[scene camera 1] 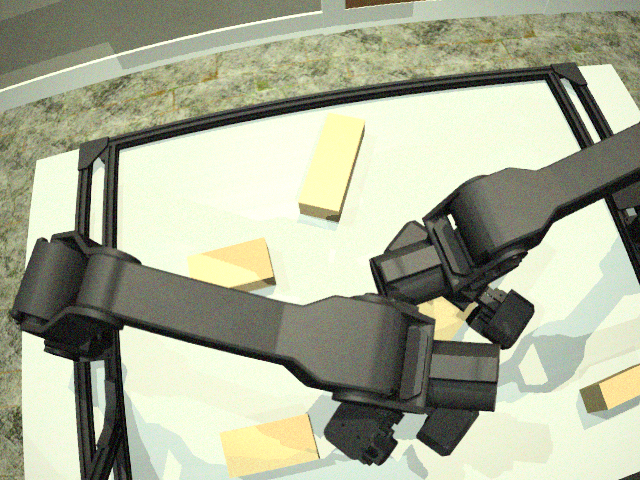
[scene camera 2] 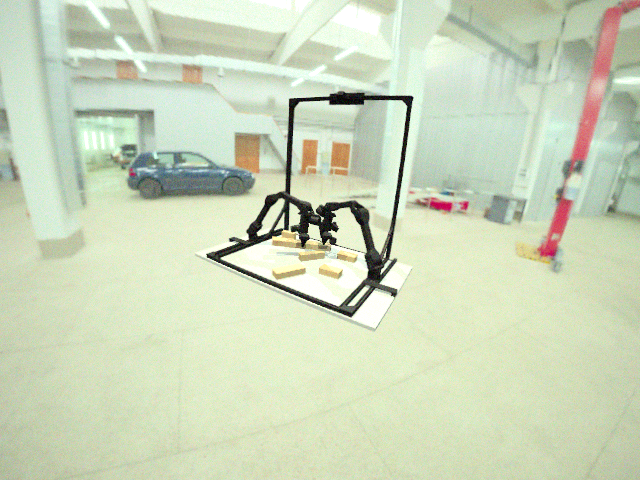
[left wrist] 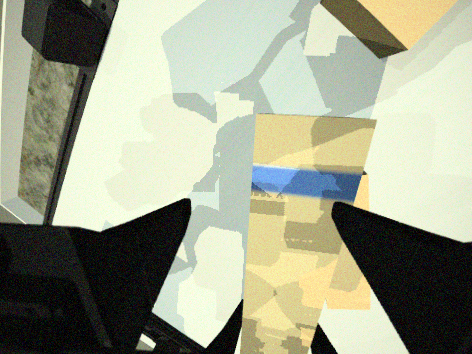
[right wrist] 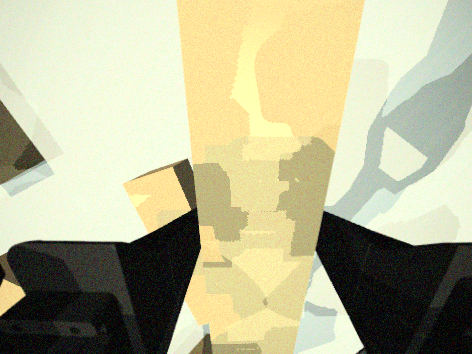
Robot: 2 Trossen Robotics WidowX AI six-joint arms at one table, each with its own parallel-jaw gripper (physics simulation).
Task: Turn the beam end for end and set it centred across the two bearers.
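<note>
The long wooden beam has a blue band near one end. My right gripper is shut on it, one finger on each side; its fingers also show at the bottom of the left wrist view. My left gripper is open beside the banded end. In the left wrist view its left fingertip is clear of the beam and its right fingertip lies near the beam's edge. Scene camera 1 hides the fingertips under the arms. Which blocks are the two bearers I cannot tell.
Light wooden blocks lie around: a long one at the back, one behind the left arm, one at the front and one at the right. Another block lies partly under the beam. A black frame borders the table.
</note>
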